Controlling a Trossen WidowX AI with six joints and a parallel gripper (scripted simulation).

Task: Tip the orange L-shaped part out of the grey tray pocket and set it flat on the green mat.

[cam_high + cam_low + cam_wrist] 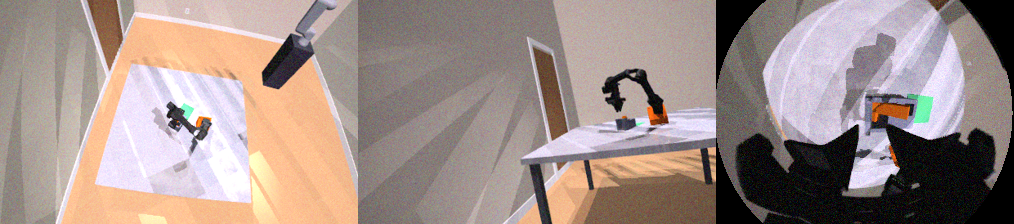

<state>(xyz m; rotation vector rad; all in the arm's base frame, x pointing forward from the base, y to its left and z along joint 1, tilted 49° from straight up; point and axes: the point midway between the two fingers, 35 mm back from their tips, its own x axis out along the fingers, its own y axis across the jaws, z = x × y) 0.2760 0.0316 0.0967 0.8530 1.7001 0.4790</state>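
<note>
The orange L-shaped part is 10 cm below my gripper tip, 4 cm to the right of it and 2 cm behind it. Also, from my gripper tip: green mat (21 cm to the right, 16 cm below, 7 cm behind).
</note>
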